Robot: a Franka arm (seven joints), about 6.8 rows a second.
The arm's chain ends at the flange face. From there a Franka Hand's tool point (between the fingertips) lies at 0.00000 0.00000 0.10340 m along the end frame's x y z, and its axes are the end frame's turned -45 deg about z.
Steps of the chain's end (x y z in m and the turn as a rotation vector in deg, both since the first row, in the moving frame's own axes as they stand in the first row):
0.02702, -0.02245, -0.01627, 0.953, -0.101, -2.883
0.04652, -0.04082, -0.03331, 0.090, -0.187, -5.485
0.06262, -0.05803, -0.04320, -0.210, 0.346, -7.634
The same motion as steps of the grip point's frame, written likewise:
0.03603, 0.00186, -0.01628, 0.745, 0.602, -2.883
0.06162, 0.00368, -0.03331, 0.196, -0.069, -5.485
0.08553, 0.00394, -0.04320, -0.393, 0.096, -7.634

